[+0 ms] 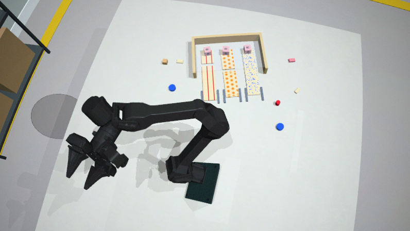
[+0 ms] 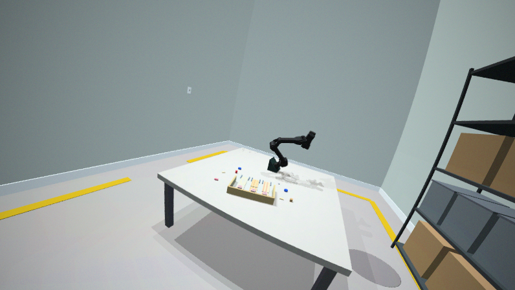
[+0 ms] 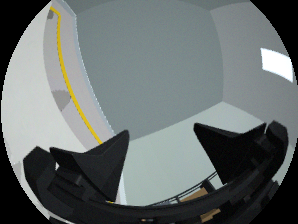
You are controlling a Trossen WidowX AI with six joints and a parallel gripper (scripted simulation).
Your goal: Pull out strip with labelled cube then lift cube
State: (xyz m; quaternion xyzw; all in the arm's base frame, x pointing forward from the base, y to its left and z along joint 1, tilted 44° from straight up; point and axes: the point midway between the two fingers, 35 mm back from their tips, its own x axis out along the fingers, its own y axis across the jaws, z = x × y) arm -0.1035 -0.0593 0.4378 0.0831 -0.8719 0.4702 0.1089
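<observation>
Now: gripper tip 51 cm short of the red peg, 51 cm to the left of it and 40 cm above it. Round my gripper tip: tan block 60 cm ahead, 2 cm to the left, 40 cm below; pink block 74 cm ahead, 55 cm to the right, 41 cm below.
</observation>
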